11 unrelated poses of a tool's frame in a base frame.
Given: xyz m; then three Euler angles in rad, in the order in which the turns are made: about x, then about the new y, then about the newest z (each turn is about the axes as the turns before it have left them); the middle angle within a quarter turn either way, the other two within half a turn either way.
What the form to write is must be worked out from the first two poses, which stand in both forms.
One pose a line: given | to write
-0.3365, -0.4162, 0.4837, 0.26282, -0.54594, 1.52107 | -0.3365, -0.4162, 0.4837, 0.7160, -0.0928, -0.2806, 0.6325
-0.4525, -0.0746, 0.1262, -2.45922, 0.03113, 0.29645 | -0.4525, -0.0746, 0.1262, 0.3331, -0.9311, 0.1443, 0.0349
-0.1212, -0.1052, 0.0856, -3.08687, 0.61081, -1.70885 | -0.1212, -0.1052, 0.0856, 0.2096, 0.6322, 0.7136, 0.2170
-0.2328, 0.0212, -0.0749, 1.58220, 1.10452, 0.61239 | -0.2328, 0.0212, -0.0749, 0.4583, 0.6884, 0.1692, 0.5361
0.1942, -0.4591, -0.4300, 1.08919, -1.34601, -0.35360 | 0.1942, -0.4591, -0.4300, 0.6016, 0.4926, -0.4536, -0.4355
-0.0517, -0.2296, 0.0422, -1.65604, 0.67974, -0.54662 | -0.0517, -0.2296, 0.0422, 0.5477, -0.7295, 0.0296, -0.4086
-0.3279, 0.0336, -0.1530, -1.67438, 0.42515, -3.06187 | -0.3279, 0.0336, -0.1530, 0.1305, 0.1701, 0.7198, 0.6602
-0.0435, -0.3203, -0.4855, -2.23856, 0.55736, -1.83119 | -0.0435, -0.3203, -0.4855, 0.0593, -0.6223, -0.6128, -0.4834
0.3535, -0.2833, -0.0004, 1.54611, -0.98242, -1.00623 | 0.3535, -0.2833, -0.0004, 0.3941, 0.7022, 0.0011, -0.5929
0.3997, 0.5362, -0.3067, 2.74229, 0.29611, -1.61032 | 0.3997, 0.5362, -0.3067, 0.2402, 0.6507, 0.7192, -0.0412
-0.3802, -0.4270, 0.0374, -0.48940, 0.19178, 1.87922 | -0.3802, -0.4270, 0.0374, 0.5886, -0.0673, 0.2495, 0.7660
